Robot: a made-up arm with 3 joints. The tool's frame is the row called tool. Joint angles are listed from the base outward.
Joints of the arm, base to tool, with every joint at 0 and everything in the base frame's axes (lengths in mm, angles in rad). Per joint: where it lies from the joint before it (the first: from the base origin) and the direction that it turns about. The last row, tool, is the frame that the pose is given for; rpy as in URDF.
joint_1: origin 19 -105 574 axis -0.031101 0.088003 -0.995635
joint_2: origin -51 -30 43 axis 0.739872 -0.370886 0.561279
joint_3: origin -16 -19 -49 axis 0.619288 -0.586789 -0.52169
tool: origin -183 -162 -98 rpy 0.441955 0.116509 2.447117
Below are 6 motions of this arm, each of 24 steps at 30 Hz.
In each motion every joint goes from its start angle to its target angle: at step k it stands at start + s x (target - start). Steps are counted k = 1, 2, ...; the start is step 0. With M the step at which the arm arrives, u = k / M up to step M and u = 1 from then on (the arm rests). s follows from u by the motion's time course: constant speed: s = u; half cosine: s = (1 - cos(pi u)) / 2; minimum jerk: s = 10 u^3 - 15 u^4 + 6 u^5.
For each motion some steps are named. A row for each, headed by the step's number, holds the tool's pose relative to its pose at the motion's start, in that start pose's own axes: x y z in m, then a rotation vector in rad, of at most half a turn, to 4 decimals.
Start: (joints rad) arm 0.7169 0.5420 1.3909
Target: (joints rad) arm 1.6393 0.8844 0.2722
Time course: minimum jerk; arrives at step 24
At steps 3, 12, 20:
3: -0.0016 0.0015 0.0001 0.0056 0.0097 0.0039
12: -0.0459 0.0383 0.0164 0.2032 0.3075 0.0892
20: -0.0698 0.0580 0.0597 0.4504 0.5927 0.1042

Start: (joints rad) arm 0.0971 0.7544 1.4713
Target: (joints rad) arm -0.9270 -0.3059 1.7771
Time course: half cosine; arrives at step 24
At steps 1, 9, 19, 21, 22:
1: -0.0004 0.0004 0.0007 0.0026 0.0007 0.0002
9: -0.0400 0.0233 0.0515 0.1752 0.0560 0.0517
19: -0.1552 0.0095 0.1120 0.3709 0.1587 0.3347
21: -0.1690 0.0030 0.1138 0.3781 0.1659 0.3775
22: -0.1734 0.0007 0.1141 0.3797 0.1679 0.3916

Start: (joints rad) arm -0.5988 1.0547 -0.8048
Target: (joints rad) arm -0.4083 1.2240 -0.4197
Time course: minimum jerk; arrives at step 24
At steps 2, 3, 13, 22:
2: 0.0004 -0.0005 -0.0003 -0.0019 -0.0003 -0.0019
3: 0.0011 -0.0016 -0.0009 -0.0059 -0.0008 -0.0059
13: 0.0324 -0.0649 -0.0268 -0.2128 -0.0205 -0.2084
22: 0.0448 -0.1185 -0.0387 -0.3677 -0.0252 -0.3546

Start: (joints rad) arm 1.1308 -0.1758 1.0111
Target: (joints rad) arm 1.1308 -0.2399 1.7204
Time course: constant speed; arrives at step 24
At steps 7, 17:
7: 0.0255 -0.0379 -0.0222 -0.1536 -0.0287 -0.1255
17: 0.0525 -0.1023 -0.0422 -0.3768 -0.0665 -0.3010

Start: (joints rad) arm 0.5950 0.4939 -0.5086
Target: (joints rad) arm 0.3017 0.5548 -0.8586
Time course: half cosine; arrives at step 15
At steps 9, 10, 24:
9: -0.0982 0.0276 0.0176 0.1206 0.1832 0.2961
10: -0.1127 0.0290 0.0219 0.1384 0.2127 0.3373
24: -0.1501 0.0297 0.0351 0.1855 0.2933 0.4424

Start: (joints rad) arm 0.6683 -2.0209 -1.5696
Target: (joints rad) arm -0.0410 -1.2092 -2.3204
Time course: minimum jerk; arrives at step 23
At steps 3, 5, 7, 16, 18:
3: -0.0029 0.0001 0.0003 0.0012 0.0162 -0.0107
5: -0.0112 0.0012 0.0017 0.0067 0.0643 -0.0439
7: -0.0246 0.0050 0.0058 0.0230 0.1480 -0.1077
16: -0.0287 0.0675 0.0686 0.3262 0.5745 -0.6823
18: -0.0148 0.0744 0.0792 0.3928 0.6065 -0.7829

